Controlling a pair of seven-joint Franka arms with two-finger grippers.
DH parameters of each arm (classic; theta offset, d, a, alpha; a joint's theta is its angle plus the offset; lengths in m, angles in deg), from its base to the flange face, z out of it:
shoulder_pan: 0 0.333 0 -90
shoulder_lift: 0 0 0 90
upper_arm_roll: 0 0.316 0.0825 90
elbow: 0 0 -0.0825 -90
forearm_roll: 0 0.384 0 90
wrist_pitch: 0 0 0.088 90
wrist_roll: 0 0.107 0 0
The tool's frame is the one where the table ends.
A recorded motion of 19 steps. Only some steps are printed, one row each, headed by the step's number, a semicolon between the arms.
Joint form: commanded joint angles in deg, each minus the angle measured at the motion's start. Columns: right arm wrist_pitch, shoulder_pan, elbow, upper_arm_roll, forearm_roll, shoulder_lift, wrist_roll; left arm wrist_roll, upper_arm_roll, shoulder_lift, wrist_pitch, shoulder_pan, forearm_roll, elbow.
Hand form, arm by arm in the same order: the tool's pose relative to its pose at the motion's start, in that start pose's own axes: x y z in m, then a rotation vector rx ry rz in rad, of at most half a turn. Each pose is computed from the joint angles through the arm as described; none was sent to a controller.
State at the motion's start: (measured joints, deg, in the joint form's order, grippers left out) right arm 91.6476 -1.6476 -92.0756 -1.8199 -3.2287 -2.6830 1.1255; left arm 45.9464 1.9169 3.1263 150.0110 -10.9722 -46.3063 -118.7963
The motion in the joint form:
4: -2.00 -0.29 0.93 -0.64 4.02 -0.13 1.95; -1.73 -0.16 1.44 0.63 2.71 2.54 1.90
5: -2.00 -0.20 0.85 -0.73 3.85 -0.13 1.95; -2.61 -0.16 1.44 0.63 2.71 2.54 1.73
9: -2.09 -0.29 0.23 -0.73 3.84 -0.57 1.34; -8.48 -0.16 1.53 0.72 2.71 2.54 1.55
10: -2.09 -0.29 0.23 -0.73 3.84 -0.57 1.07; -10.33 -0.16 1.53 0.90 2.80 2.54 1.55
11: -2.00 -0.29 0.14 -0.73 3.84 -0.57 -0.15; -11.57 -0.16 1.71 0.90 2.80 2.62 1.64
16: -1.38 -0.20 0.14 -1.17 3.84 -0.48 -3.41; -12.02 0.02 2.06 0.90 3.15 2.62 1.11
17: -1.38 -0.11 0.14 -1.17 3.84 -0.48 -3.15; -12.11 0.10 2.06 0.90 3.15 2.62 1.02
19: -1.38 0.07 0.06 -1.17 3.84 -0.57 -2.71; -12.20 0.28 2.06 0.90 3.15 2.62 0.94
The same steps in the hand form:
4: -0.0039 0.0020 -0.0056 0.0696 -0.0193 0.0514; 0.0071 -0.0267 -0.0072 0.0515 0.0101 -0.0221
5: -0.0039 0.0023 -0.0050 0.0667 -0.0206 0.0514; 0.0057 -0.0269 -0.0064 0.0512 0.0078 -0.0385
9: -0.0066 0.0032 -0.0039 0.0668 -0.0250 0.0422; 0.0040 -0.0275 -0.0049 0.0517 0.0071 -0.1426
10: -0.0066 0.0032 -0.0039 0.0669 -0.0249 0.0375; 0.0041 -0.0286 -0.0056 0.0546 0.0108 -0.1760
11: -0.0065 0.0031 -0.0033 0.0671 -0.0241 0.0162; 0.0040 -0.0291 -0.0044 0.0551 0.0095 -0.1969
16: -0.0049 0.0065 -0.0032 0.0678 -0.0131 -0.0342; -0.0026 -0.0358 -0.0010 0.0608 -0.0021 -0.2171
17: -0.0049 0.0057 -0.0032 0.0678 -0.0132 -0.0313; -0.0034 -0.0366 -0.0009 0.0617 -0.0031 -0.2202
19: -0.0054 0.0040 -0.0035 0.0679 -0.0133 -0.0267; -0.0043 -0.0384 -0.0013 0.0637 -0.0035 -0.2245

